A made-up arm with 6 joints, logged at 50 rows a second.
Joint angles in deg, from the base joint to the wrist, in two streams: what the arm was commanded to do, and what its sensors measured. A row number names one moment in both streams.
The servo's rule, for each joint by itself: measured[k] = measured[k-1] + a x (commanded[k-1-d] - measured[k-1]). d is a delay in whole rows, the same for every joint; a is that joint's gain. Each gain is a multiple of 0.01, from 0.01 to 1. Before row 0 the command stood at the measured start. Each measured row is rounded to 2 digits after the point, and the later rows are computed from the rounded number. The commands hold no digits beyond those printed.
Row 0, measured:
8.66, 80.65, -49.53, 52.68, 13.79, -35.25
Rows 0 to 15, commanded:
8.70, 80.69, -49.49, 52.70, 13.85, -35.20
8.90, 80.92, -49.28, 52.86, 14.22, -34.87
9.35, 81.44, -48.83, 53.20, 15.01, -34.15
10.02, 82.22, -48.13, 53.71, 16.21, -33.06
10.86, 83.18, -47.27, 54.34, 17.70, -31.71
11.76, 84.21, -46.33, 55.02, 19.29, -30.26
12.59, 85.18, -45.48, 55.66, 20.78, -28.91
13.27, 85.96, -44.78, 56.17, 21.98, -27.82
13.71, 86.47, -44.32, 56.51, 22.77, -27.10
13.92, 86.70, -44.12, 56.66, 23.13, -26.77
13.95, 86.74, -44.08, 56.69, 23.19, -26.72
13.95, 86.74, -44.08, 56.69, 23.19, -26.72
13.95, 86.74, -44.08, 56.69, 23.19, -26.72
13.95, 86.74, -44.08, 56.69, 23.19, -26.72
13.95, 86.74, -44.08, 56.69, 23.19, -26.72
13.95, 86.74, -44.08, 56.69, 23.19, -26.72
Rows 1 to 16, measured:
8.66, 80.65, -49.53, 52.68, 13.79, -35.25
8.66, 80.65, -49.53, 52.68, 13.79, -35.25
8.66, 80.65, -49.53, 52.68, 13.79, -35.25
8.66, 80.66, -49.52, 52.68, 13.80, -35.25
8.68, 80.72, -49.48, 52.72, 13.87, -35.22
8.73, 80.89, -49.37, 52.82, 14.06, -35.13
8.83, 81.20, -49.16, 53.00, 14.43, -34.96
8.99, 81.66, -48.84, 53.27, 14.99, -34.70
9.21, 82.25, -48.41, 53.62, 15.72, -34.34
9.48, 82.92, -47.91, 54.03, 16.58, -33.91
9.78, 83.62, -47.38, 54.46, 17.50, -33.42
10.09, 84.28, -46.86, 54.87, 18.40, -32.91
10.40, 84.84, -46.39, 55.23, 19.20, -32.42
10.68, 85.28, -46.00, 55.52, 19.88, -31.96
10.94, 85.62, -45.67, 55.75, 20.44, -31.54
11.18, 85.88, -45.40, 55.94, 20.91, -31.15
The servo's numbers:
d 3
a 0.08 0.23 0.17 0.20 0.17 0.08

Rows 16 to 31, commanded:
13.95, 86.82, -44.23, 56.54, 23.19, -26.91
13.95, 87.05, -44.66, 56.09, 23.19, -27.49
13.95, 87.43, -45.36, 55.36, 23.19, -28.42
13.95, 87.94, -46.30, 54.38, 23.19, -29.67
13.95, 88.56, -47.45, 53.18, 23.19, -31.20
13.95, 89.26, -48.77, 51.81, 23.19, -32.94
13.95, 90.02, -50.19, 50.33, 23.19, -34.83
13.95, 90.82, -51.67, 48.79, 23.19, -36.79
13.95, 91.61, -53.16, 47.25, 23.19, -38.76
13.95, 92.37, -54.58, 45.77, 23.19, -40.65
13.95, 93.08, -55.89, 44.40, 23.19, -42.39
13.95, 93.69, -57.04, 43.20, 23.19, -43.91
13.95, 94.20, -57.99, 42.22, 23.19, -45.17
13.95, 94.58, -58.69, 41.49, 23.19, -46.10
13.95, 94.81, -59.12, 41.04, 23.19, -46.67
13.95, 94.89, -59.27, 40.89, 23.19, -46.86
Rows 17 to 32, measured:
11.40, 86.08, -45.18, 56.09, 21.30, -30.80
11.60, 86.23, -44.99, 56.21, 21.62, -30.47
11.79, 86.35, -44.84, 56.31, 21.89, -30.17
11.96, 86.46, -44.74, 56.36, 22.11, -29.91
12.12, 86.60, -44.73, 56.31, 22.29, -29.72
12.27, 86.79, -44.84, 56.12, 22.44, -29.62
12.40, 87.05, -45.09, 55.77, 22.57, -29.62
12.52, 87.40, -45.49, 55.25, 22.68, -29.75
12.63, 87.83, -46.05, 54.56, 22.77, -30.01
12.74, 88.33, -46.75, 53.71, 22.84, -30.40
12.84, 88.90, -47.59, 52.73, 22.90, -30.91
12.93, 89.52, -48.54, 51.63, 22.95, -31.54
13.01, 90.18, -49.57, 50.46, 22.99, -32.27
13.09, 90.85, -50.64, 49.25, 23.02, -33.08
13.16, 91.50, -51.73, 48.04, 23.05, -33.95
13.22, 92.12, -52.79, 46.88, 23.07, -34.85

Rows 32 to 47, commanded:
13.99, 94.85, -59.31, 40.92, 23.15, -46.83
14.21, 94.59, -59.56, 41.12, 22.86, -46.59
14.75, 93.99, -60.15, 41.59, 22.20, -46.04
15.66, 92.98, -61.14, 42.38, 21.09, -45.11
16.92, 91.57, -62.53, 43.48, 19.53, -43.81
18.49, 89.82, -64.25, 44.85, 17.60, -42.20
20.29, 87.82, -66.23, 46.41, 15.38, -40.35
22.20, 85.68, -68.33, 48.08, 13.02, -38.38
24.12, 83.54, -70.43, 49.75, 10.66, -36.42
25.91, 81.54, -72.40, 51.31, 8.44, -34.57
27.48, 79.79, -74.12, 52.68, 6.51, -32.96
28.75, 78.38, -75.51, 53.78, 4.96, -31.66
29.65, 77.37, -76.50, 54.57, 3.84, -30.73
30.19, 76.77, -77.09, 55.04, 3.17, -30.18
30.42, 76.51, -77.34, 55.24, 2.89, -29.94
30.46, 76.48, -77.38, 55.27, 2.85, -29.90
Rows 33 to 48, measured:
13.28, 92.69, -53.79, 45.80, 23.09, -35.75
13.33, 93.18, -54.70, 44.85, 23.11, -36.62
13.38, 93.57, -55.48, 44.06, 23.12, -37.44
13.43, 93.86, -56.13, 43.43, 23.13, -38.19
13.49, 94.03, -56.71, 42.97, 23.08, -38.86
13.59, 94.02, -57.29, 42.69, 22.93, -39.43
13.76, 93.78, -57.94, 42.63, 22.62, -39.88
14.01, 93.27, -58.72, 42.80, 22.09, -40.19
14.37, 92.48, -59.66, 43.21, 21.33, -40.35
14.84, 91.41, -60.78, 43.85, 20.32, -40.35
15.43, 90.09, -62.06, 44.70, 19.08, -40.19
16.13, 88.58, -63.48, 45.71, 17.65, -39.89
16.91, 86.96, -65.00, 46.83, 16.08, -39.46
17.76, 85.31, -66.55, 48.00, 14.45, -38.94
18.64, 83.72, -68.07, 49.16, 12.84, -38.36
19.52, 82.26, -69.50, 50.24, 11.31, -37.75

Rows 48 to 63, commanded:
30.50, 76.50, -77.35, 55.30, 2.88, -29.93
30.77, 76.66, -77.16, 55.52, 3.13, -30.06
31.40, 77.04, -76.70, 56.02, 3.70, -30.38
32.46, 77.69, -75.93, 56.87, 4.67, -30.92
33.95, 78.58, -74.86, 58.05, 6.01, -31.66
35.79, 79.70, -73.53, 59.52, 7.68, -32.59
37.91, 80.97, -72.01, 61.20, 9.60, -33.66
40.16, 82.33, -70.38, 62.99, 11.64, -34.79
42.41, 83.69, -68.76, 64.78, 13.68, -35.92
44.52, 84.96, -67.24, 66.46, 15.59, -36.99
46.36, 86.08, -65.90, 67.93, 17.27, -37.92
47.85, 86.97, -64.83, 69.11, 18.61, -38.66
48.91, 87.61, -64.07, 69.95, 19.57, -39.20
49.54, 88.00, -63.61, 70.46, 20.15, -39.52
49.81, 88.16, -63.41, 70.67, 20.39, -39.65
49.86, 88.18, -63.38, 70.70, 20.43, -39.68
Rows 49 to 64, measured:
20.37, 81.00, -70.79, 51.20, 9.93, -37.14
21.17, 79.97, -71.90, 52.01, 8.73, -36.56
21.91, 79.17, -72.83, 52.66, 7.73, -36.03
22.60, 78.56, -73.60, 53.19, 6.91, -35.54
23.25, 78.12, -74.21, 53.66, 6.27, -35.10
23.90, 77.87, -74.63, 54.13, 5.83, -34.72
24.58, 77.83, -74.85, 54.68, 5.63, -34.42
25.33, 78.00, -74.85, 55.35, 5.69, -34.20
26.17, 78.39, -74.63, 56.18, 6.03, -34.07
27.11, 78.98, -74.18, 57.18, 6.64, -34.04
28.15, 79.75, -73.53, 58.34, 7.49, -34.10
29.29, 80.66, -72.72, 59.63, 8.54, -34.25
30.51, 81.65, -71.79, 61.00, 9.74, -34.47
31.78, 82.67, -70.79, 62.39, 11.02, -34.75
33.07, 83.66, -69.78, 63.73, 12.31, -35.06
34.34, 84.57, -68.81, 64.97, 13.54, -35.39

